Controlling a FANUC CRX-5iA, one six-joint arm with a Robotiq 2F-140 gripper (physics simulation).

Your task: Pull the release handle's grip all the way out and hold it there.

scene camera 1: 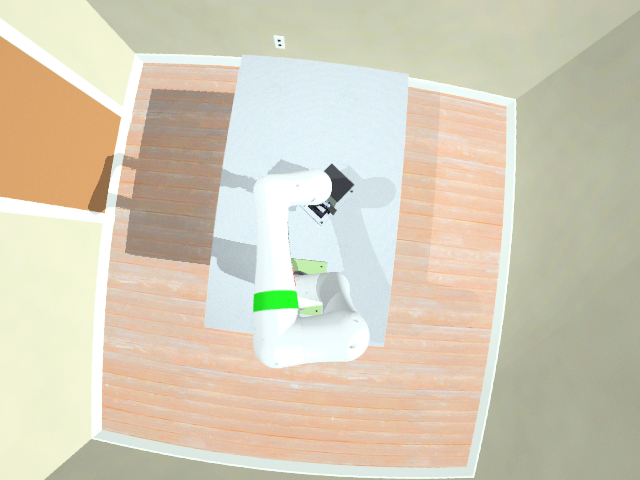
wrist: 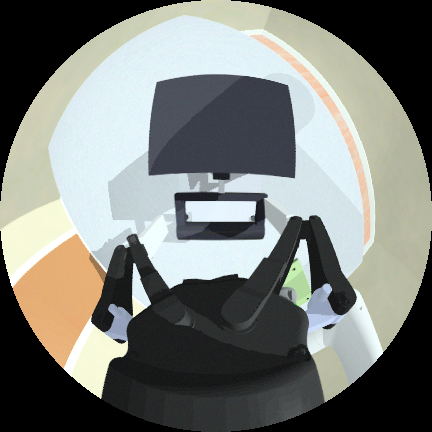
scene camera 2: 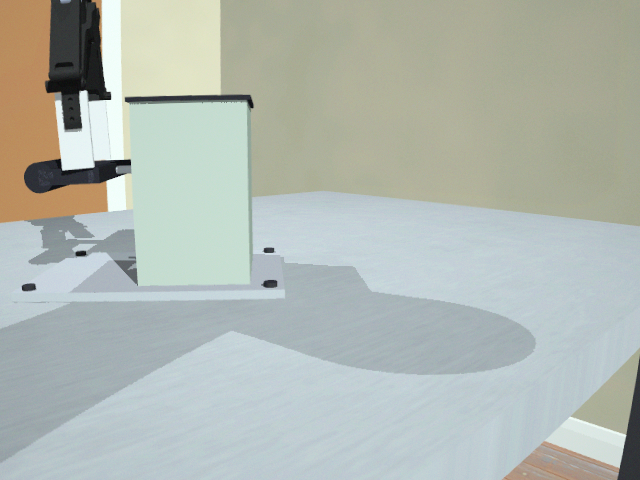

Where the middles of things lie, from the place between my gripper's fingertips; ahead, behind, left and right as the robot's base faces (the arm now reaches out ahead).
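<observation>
Release handle grip (wrist: 190,230): 20 mm ahead of my hand, 10 mm to the right of it, 10 mm below it. Base plate (wrist: 195,210): 60 mm ahead of my hand, 40 mm to the right of it, 110 mm below it. Going by their middles, the release handle grip is the nearest to my hand of the things named here.
</observation>
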